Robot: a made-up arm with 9 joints. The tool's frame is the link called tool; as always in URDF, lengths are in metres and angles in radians. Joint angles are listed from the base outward.
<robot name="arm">
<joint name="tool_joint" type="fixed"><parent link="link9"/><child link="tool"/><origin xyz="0.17 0.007 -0.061" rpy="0 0 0"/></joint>
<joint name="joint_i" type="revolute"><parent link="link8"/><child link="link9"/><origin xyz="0.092 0.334 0.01" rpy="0 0 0"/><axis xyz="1 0 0"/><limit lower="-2.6" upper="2.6"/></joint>
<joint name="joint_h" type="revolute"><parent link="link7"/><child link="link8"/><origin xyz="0.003 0.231 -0.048" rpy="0 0 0"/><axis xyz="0 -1 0"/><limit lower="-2.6" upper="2.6"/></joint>
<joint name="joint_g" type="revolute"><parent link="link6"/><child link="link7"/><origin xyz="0.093 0.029 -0.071" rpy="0 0 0"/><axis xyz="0 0 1"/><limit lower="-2.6" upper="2.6"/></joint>
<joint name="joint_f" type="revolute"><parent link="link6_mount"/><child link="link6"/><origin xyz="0.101 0.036 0.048" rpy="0 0 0"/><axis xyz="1 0 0"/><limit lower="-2.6" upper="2.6"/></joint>
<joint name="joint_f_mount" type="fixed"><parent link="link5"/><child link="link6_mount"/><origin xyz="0.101 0.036 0.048" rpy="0 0 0"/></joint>
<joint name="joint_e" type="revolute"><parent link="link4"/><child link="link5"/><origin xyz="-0.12 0.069 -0.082" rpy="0 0 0"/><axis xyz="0 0 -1"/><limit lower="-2.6" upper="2.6"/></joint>
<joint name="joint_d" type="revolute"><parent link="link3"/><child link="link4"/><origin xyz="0.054 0.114 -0.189" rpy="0 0 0"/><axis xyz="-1 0 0"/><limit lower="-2.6" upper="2.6"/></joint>
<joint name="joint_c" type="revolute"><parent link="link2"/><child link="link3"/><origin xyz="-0.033 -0.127 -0.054" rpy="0 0 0"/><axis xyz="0 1 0"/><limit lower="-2.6" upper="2.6"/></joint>
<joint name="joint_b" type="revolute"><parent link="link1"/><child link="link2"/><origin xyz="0.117 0.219 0.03" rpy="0 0 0"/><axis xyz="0 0 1"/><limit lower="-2.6" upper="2.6"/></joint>
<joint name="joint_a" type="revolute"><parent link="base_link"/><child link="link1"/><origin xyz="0 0 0.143" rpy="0 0 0"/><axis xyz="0 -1 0"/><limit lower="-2.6" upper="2.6"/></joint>
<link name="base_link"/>
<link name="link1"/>
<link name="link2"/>
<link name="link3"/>
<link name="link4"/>
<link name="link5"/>
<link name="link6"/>
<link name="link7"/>
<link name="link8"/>
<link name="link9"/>
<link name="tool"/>
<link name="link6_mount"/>
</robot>
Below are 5 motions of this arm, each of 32 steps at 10 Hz.
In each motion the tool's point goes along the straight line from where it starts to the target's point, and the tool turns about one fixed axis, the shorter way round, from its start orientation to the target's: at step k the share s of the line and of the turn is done. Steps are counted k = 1, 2, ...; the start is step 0. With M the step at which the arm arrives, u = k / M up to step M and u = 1 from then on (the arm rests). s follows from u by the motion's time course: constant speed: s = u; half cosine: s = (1 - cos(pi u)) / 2; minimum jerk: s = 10 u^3 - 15 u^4 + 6 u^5.
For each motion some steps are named. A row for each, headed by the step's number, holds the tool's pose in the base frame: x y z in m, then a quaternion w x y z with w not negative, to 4 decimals.
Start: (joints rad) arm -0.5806 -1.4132 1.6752 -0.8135 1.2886 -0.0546 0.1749 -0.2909 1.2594
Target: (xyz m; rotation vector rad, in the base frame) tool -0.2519 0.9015 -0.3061 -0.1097 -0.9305 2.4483
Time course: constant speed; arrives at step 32
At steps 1, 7, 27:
1: -0.3415 0.7774 -0.5193 0.4410 -0.0108 -0.0448 0.8963
7: -0.3242 0.8014 -0.4781 0.4091 -0.0168 -0.1042 0.9064
27: -0.2664 0.8815 -0.3405 0.2896 -0.0359 -0.2969 0.9092

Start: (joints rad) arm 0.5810 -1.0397 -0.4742 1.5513 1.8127 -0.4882 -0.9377 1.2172 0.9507
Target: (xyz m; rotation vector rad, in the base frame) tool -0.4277 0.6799 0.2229 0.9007 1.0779 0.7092
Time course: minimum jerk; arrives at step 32
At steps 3, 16, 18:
3: -0.3848 0.4001 0.6358 0.3575 0.7967 0.0920 0.4785
16: -0.4061 0.5390 0.4308 0.5636 0.6398 0.3050 0.4242
18: -0.4111 0.5717 0.3826 0.6034 0.5913 0.3509 0.4039

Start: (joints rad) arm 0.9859 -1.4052 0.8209 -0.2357 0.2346 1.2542 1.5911 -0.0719 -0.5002
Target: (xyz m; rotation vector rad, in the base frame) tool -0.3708 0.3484 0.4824 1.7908 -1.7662 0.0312
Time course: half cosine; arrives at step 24
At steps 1, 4, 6, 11, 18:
1: 0.0610 0.3749 0.6662 0.4865 0.2817 -0.7657 -0.3126
4: 0.0338 0.3732 0.6546 0.4792 0.3106 -0.7664 -0.2940
6: -0.0007 0.3711 0.6399 0.4692 0.3467 -0.7660 -0.2700
11: -0.1257 0.3634 0.5867 0.4251 0.4713 -0.7518 -0.1786
18: -0.3073 0.3523 0.5094 0.3418 0.6297 -0.6966 -0.0382

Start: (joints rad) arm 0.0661 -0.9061 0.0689 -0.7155 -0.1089 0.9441 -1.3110 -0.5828 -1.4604
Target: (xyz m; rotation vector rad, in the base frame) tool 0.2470 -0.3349 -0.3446 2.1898 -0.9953 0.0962
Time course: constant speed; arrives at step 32
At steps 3, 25, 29, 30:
3: 0.8288 -0.0979 0.0310 0.7715 0.5328 0.3411 -0.0675
25: 0.3874 -0.2777 -0.2539 0.5050 0.8352 -0.2175 0.0114
29: 0.3072 -0.3104 -0.3057 0.4242 0.8484 -0.3156 0.0264
30: 0.2871 -0.3186 -0.3187 0.4029 0.8495 -0.3394 0.0300

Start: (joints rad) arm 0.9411 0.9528 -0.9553 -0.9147 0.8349 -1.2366 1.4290 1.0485 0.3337
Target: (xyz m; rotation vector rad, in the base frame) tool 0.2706 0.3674 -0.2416 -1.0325 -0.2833 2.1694
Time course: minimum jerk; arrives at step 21
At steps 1, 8, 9, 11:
1: -0.1108 0.4015 -0.1225 0.2440 0.0203 -0.3902 0.8876
8: -0.0023 0.3918 -0.1564 0.2835 -0.1036 -0.3182 0.8987
9: 0.0293 0.3890 -0.1662 0.2939 -0.1394 -0.2958 0.8982
11: 0.0967 0.3830 -0.1873 0.3141 -0.2148 -0.2461 0.8914

